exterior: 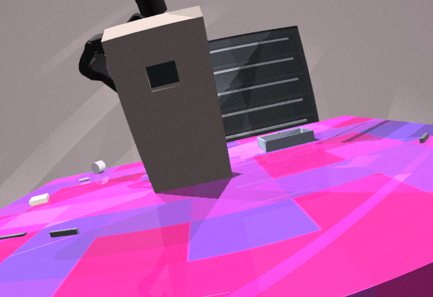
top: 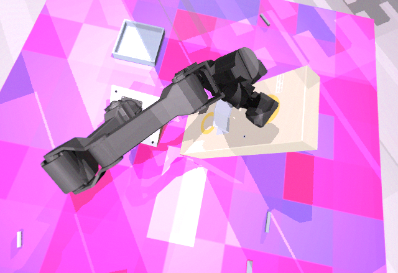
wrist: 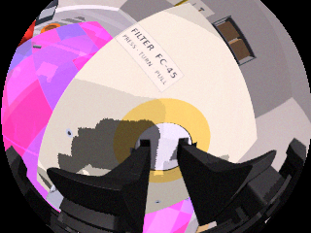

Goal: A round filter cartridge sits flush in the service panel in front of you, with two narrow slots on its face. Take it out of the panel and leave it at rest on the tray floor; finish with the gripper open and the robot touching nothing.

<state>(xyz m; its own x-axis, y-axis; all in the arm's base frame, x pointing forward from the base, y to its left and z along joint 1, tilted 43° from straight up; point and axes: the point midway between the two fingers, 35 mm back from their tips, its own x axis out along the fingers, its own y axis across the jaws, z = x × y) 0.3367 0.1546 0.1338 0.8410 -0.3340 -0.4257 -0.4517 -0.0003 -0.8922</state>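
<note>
Now: gripper tip 10 mm short of the round filter cartridge and 10 mm above it. The rest, counted from my gripper tip: service panel 80 mm below, 40 mm behind; then tray 450 mm behind, 250 mm to the left, 250 mm below.
</note>
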